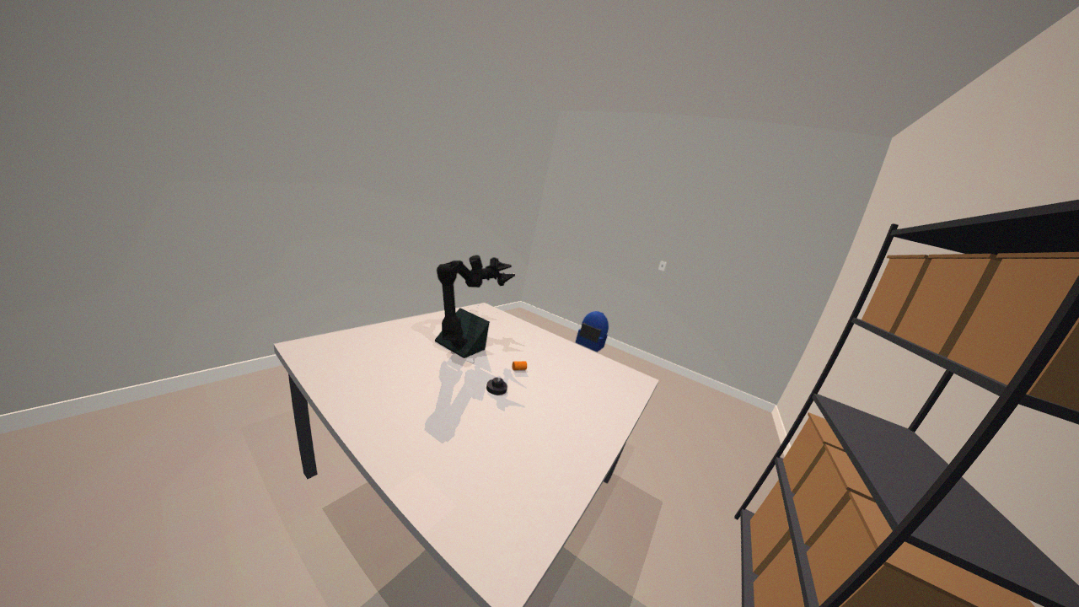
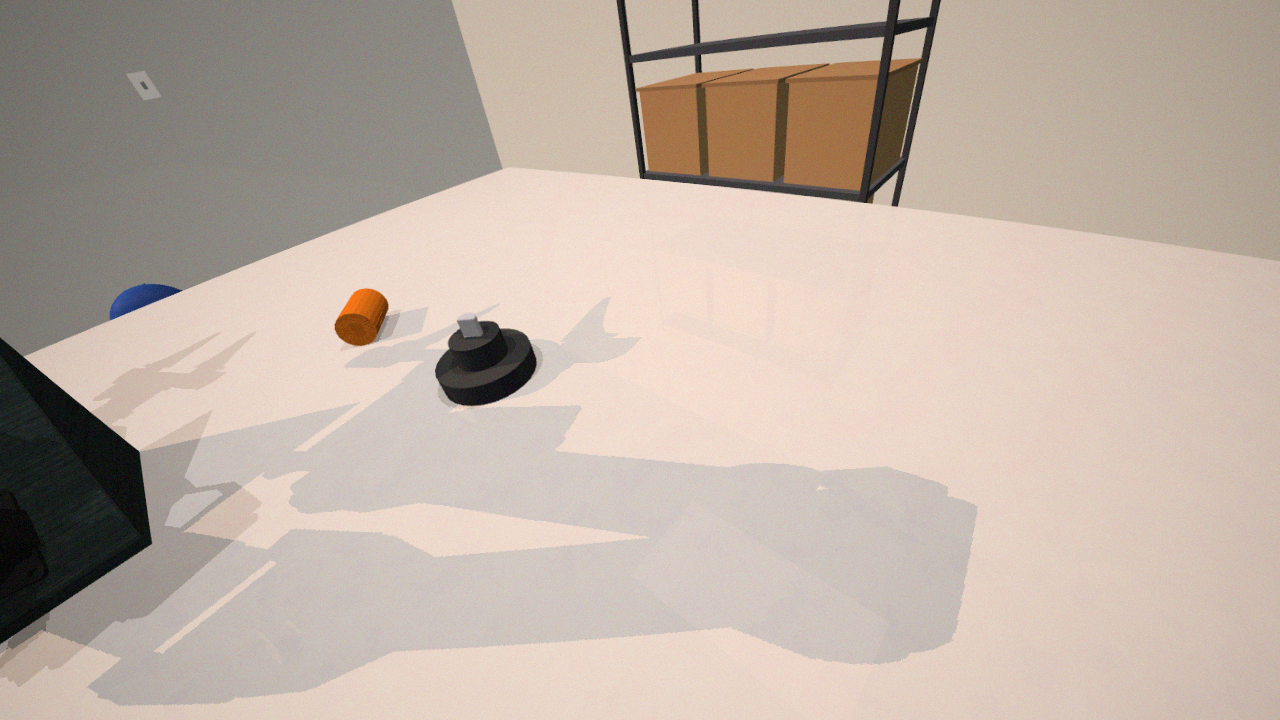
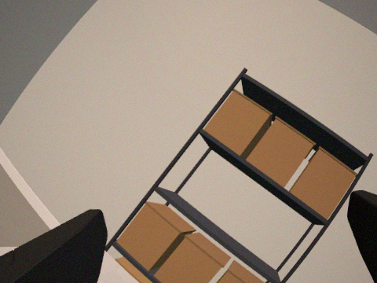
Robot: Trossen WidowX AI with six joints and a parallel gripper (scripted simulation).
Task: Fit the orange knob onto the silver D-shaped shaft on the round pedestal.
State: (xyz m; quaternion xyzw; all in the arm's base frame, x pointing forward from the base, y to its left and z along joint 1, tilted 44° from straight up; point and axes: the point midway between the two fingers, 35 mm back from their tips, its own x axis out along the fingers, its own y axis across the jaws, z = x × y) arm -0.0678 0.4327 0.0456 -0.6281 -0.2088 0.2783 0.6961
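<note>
My gripper tip is 280 mm short of the orange knob, 180 mm to the left of it and 370 mm above it. The rest, counted from my gripper tip: round black pedestal (340 mm ahead, 360 mm to the right, 360 mm below).
</note>
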